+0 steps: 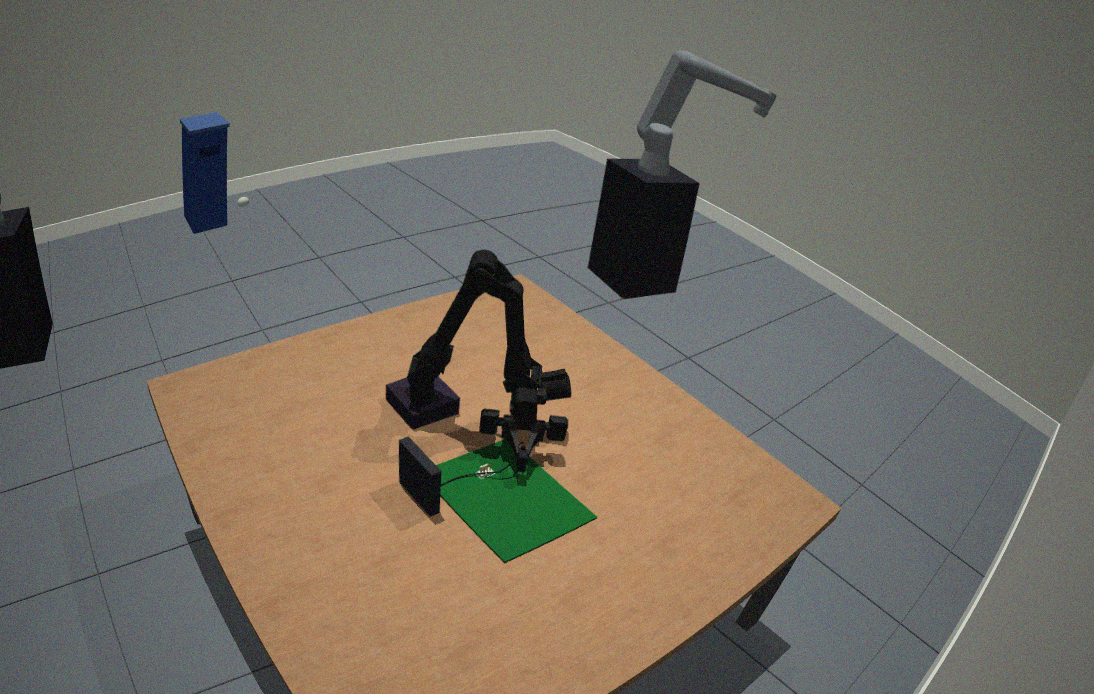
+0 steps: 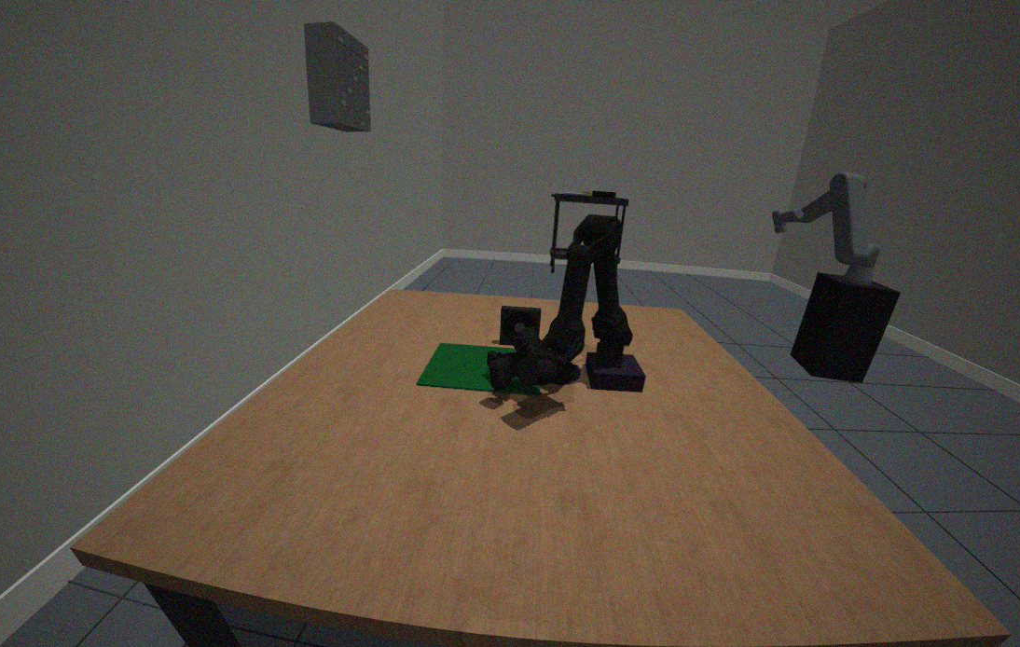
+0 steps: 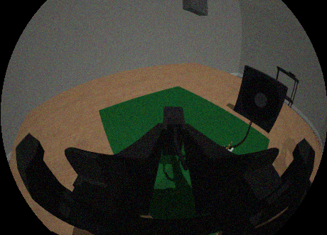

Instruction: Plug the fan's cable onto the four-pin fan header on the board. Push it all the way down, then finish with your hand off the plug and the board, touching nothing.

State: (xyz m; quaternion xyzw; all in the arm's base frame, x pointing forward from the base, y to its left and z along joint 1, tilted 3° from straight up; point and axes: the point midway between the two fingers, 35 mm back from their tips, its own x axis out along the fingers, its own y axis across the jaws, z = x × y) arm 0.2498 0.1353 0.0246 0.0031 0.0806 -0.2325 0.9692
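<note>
Right now the white four-pin header is 3 cm behind my gripper tip, 7 cm to the right of it and 6 cm below it. Also, from my gripper tip: green board 5 cm ahead, 5 cm to the right, 8 cm below; black square fan 1 cm behind, 23 cm to the right; dark plug 1 cm below.
</note>
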